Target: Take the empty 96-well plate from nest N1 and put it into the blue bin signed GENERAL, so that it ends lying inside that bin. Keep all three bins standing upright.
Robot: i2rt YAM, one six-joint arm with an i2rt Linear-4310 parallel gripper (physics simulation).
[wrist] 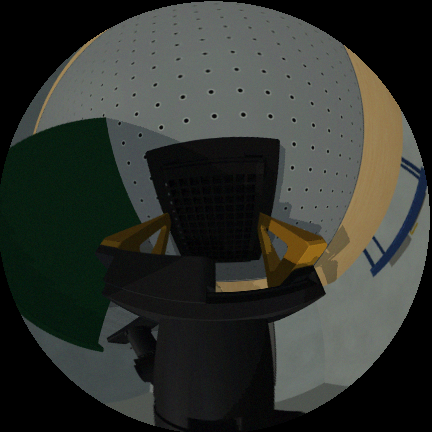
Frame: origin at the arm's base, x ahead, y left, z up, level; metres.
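Seen in the pictures: gripper, fingertip midpoint: point(213, 217); arm's base, origin of the base link: point(135, 327).
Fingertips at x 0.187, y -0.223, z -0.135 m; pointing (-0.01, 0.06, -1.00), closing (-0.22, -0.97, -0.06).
Pixels of each thing's middle, then the offset from my fingertips to it. Level surfaces: height alone.
- dark 96-well plate, body centre: point(216, 223) dx -0.005, dy -0.002, dz +0.005 m
- black nest, body centre: point(216, 216) dx -0.005, dy -0.003, dz -0.007 m
- grey board with holes, its level: dz -0.014 m
The dark 96-well plate point(215, 210) sits in a black nest point(215, 149) in the middle of the wrist view; its grid of wells faces up. My gripper point(213, 217) is open. Its two orange fingers stand apart, one at the left and one at the right side of the plate, near its lower half in the view. Whether the fingertips touch the plate cannot be told. The nest's label is not readable. The blue bin signed GENERAL does not show in this view.
A large dark green panel or wall point(55, 220) stands close at the left. The grey board with holes point(280, 65) lies around the nest, with a wooden edge point(382, 130) at the right. Beyond it is a blue frame-like object point(410, 225).
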